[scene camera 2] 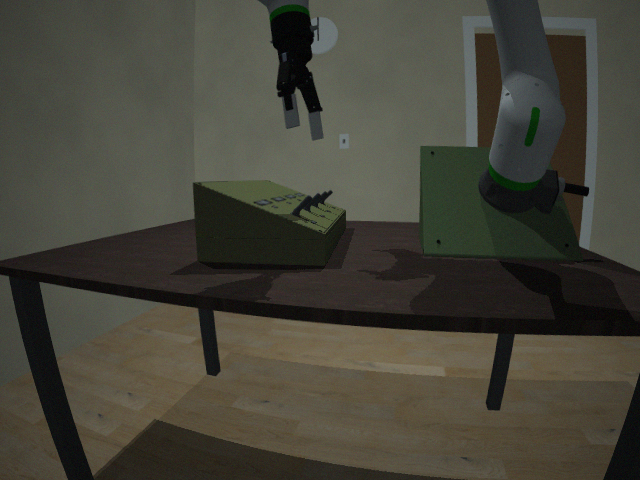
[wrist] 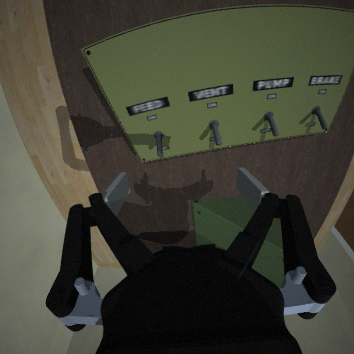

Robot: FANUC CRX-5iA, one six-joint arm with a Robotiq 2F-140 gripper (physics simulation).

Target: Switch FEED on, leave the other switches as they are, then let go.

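Frame: origin at the arm's base, x ahead, y left, z up, level; metres.
Where they show: gripper, fingertip midpoint: (scene camera 2: 306, 133) (wrist: 182, 179); arm's base, link origin: (scene camera 2: 508, 189).
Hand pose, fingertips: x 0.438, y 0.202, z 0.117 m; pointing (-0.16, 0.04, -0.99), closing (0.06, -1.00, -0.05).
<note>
Each offset is from my fingertips to the centre of the thing. Level surfaces: height alone.
The sloped olive switch box @[dz -0.199, dx +0.112, dy -0.104 m] (scene camera 2: 258, 237) (wrist: 200, 60) stands on the table. The FEED switch @[dz -0.150, dx -0.013, dy +0.051 m] (scene camera 2: 301, 206) (wrist: 159, 144) is at its near end in the scene view and leftmost in the wrist view. Its lever leans toward the panel's lower edge, away from its ON mark. The levers of VENT @[dz -0.150, dx +0.015, dy -0.066 m] (wrist: 215, 133), PUMP @[dz -0.150, dx +0.044, dy -0.183 m] (wrist: 271, 124) and BRAKE @[dz -0.150, dx +0.072, dy -0.299 m] (wrist: 321, 119) lean the same way. My gripper (scene camera 2: 304, 133) (wrist: 182, 179) is open and empty, well above the box. In the wrist view its fingers are below the switch row, on either side of the FEED and VENT columns.
A green panel (scene camera 2: 449, 206) (wrist: 215, 235) stands on the table @[dz -0.258 m] (scene camera 2: 310, 289) (wrist: 170, 175), to the right of the switch box in the scene view. The arm's grey joint (scene camera 2: 524, 129) hangs in front of that panel. The gripper's shadow falls beside the box.
</note>
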